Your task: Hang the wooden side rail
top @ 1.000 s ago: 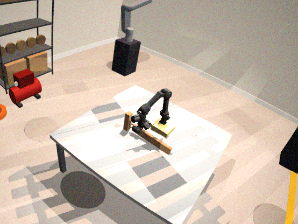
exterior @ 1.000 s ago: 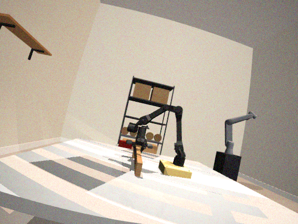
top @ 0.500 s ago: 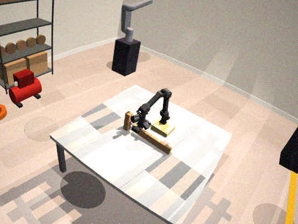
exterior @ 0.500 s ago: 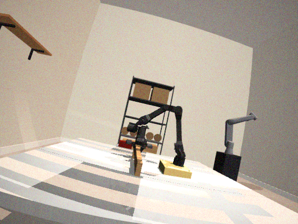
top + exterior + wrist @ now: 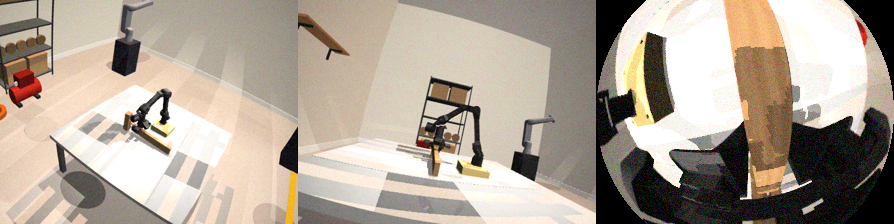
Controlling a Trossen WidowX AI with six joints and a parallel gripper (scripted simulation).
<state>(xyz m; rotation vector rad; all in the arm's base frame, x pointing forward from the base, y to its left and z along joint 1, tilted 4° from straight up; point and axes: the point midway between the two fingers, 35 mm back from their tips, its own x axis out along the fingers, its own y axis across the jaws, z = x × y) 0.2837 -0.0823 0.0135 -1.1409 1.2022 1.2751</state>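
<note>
The wooden headboard post lies 130 mm to the right of my gripper tip and 40 mm above it.
</note>
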